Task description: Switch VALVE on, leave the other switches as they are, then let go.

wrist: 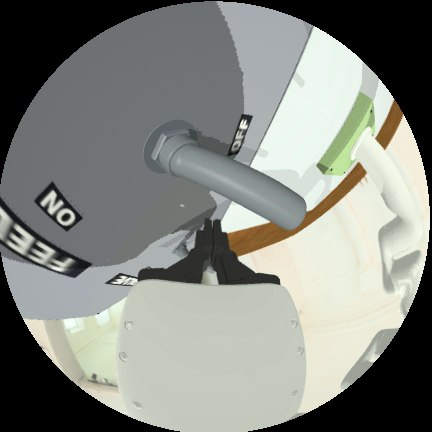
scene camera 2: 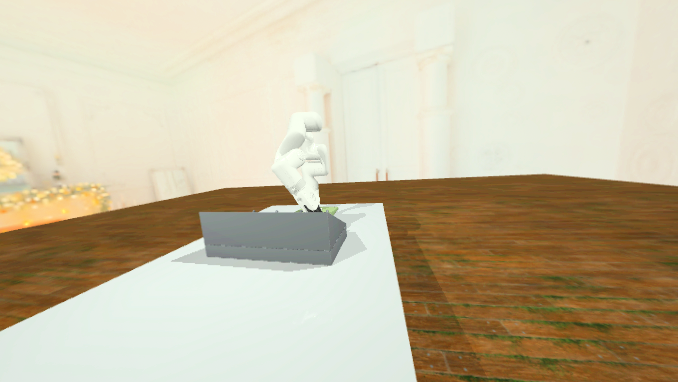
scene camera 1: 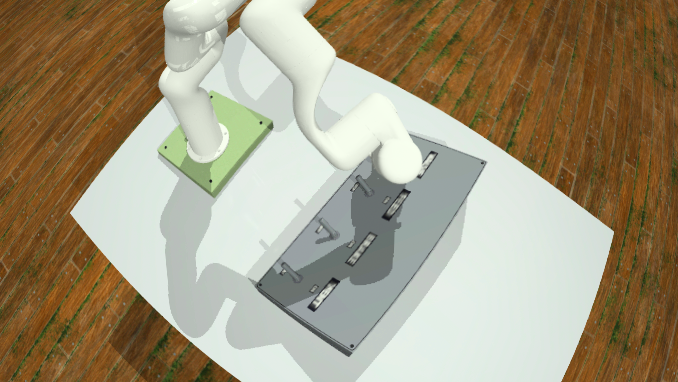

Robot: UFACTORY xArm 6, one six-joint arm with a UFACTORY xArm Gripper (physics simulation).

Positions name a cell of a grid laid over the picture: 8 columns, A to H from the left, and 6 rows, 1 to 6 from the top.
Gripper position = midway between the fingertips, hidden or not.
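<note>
I can see a feed lever (wrist: E3) here, and along with it my own gripper (wrist: D4).
</note>
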